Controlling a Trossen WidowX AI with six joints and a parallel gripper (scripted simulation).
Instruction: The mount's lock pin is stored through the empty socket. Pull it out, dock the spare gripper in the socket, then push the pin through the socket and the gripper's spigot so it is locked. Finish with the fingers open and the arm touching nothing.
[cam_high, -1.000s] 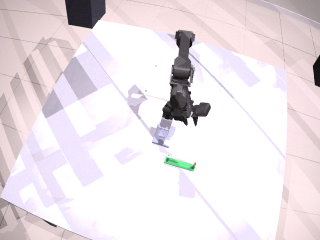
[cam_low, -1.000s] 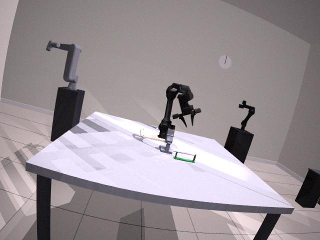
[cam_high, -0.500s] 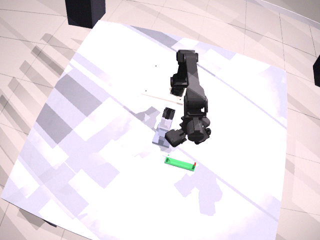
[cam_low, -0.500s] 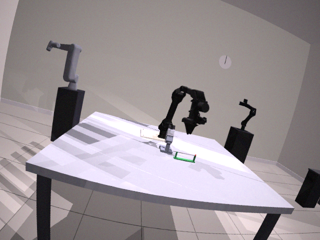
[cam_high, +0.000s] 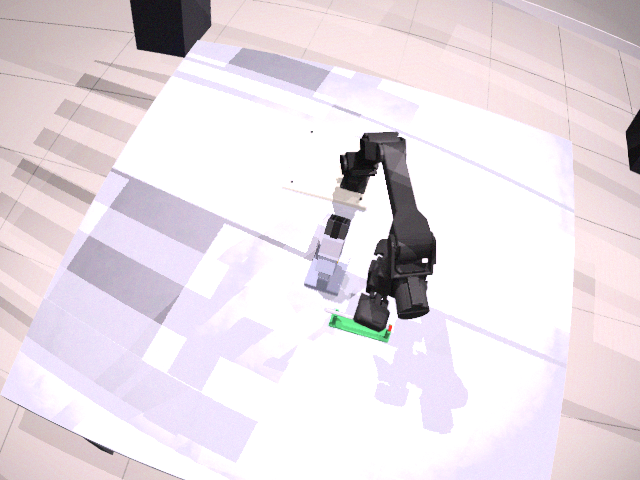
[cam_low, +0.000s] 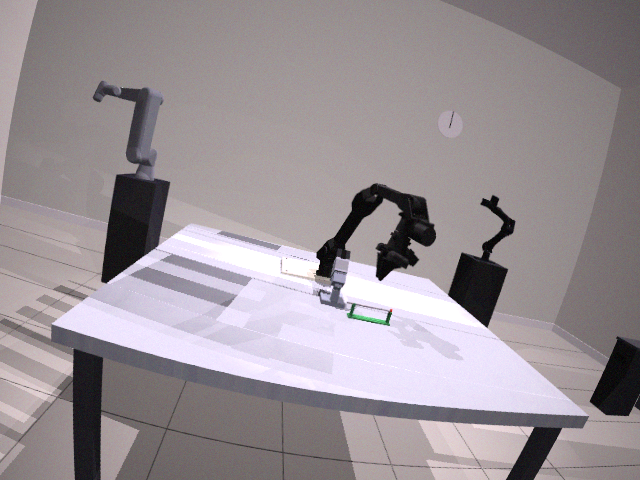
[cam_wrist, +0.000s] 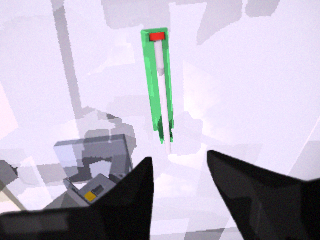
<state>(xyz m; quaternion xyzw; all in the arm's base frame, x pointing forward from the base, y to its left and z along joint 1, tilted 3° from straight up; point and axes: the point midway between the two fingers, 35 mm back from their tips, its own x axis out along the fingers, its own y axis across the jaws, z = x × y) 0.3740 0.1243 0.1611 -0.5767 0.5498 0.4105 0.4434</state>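
My gripper tip is 1 cm to the right of the green cradle and 11 cm above it. Also, from my gripper tip: grey mount: 10 cm behind, 10 cm to the right, 8 cm below; spare gripper: 12 cm behind, 10 cm to the right, 2 cm below.
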